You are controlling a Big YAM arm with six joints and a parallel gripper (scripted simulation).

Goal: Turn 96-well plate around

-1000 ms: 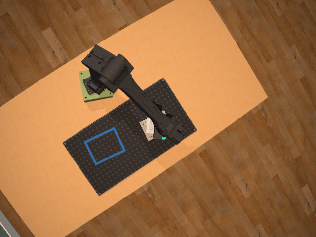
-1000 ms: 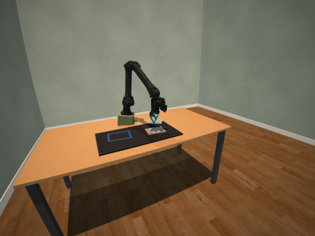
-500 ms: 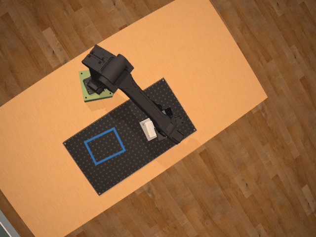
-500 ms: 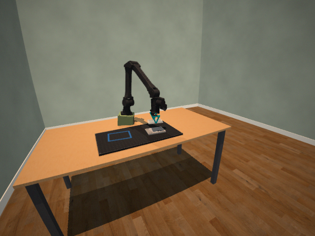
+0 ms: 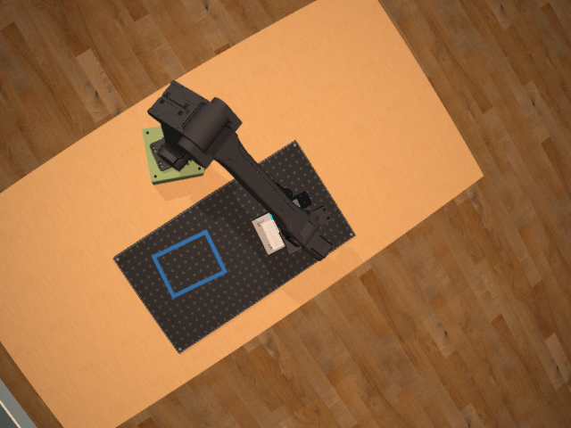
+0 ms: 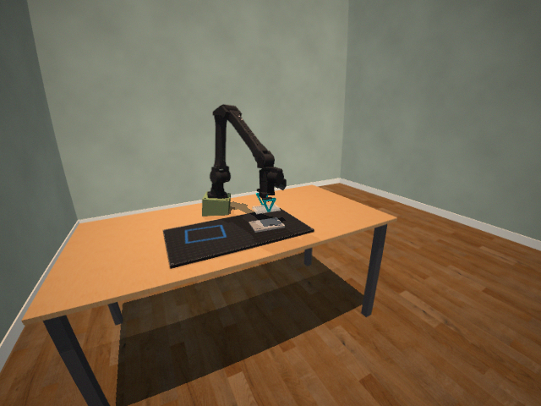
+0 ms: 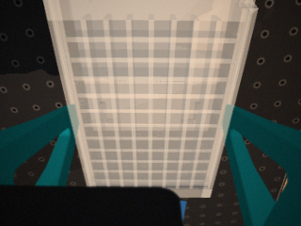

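The 96-well plate lies 10 mm below my hand. From my hand the other things lie so: plate nest N1: 100 mm below.
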